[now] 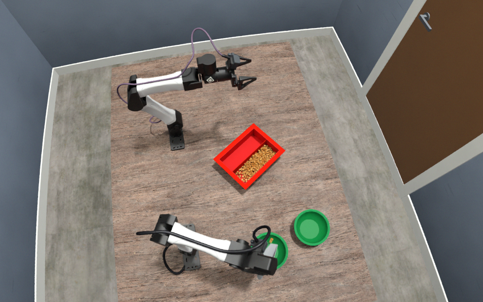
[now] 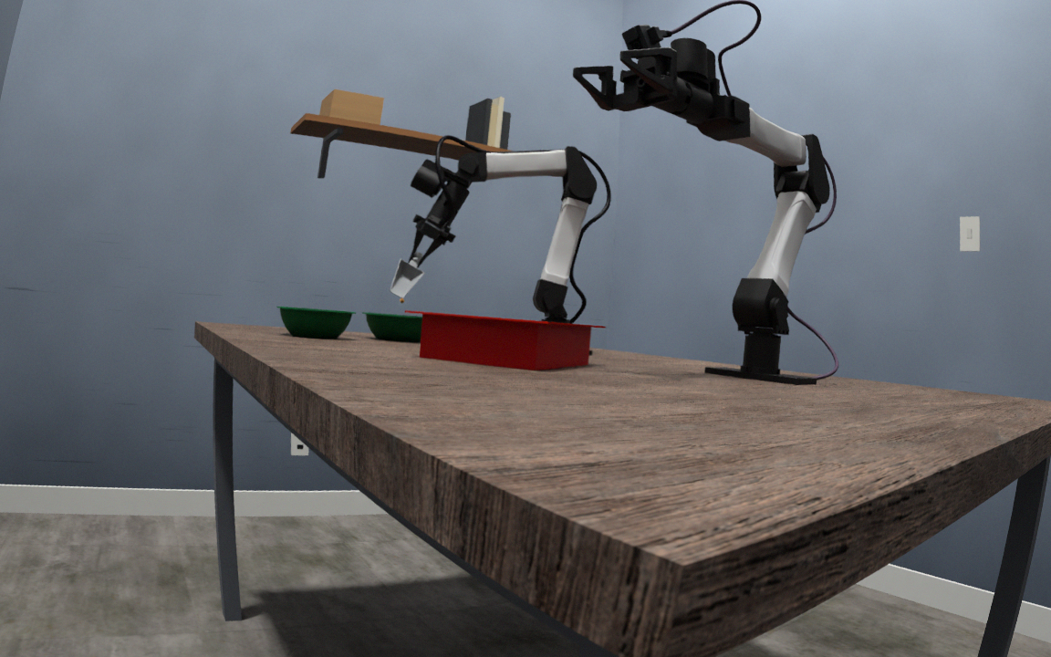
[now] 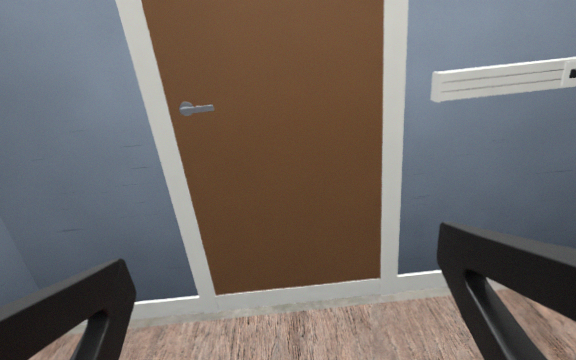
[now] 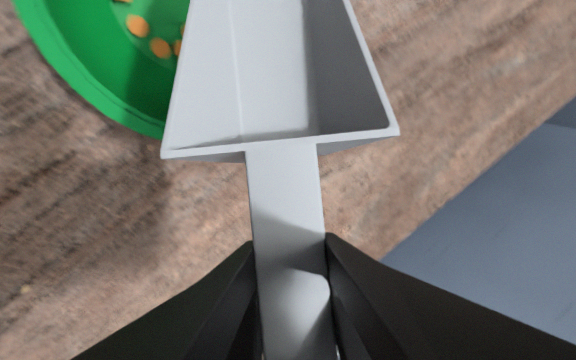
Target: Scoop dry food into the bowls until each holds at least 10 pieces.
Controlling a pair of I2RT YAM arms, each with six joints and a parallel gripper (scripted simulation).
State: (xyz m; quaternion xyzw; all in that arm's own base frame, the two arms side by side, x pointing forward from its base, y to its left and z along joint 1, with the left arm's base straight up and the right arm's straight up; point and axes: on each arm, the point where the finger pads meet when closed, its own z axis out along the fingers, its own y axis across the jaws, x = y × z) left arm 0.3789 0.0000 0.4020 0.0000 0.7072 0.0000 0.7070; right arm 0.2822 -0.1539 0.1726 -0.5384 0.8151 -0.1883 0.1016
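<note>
Right now the red box is 6 cm ahead of my right hand, 51 cm to the left of it and 13 cm below it. Also, from my right hand: grey scoop: 3 cm ahead, 3 cm to the left, 3 cm below.
</note>
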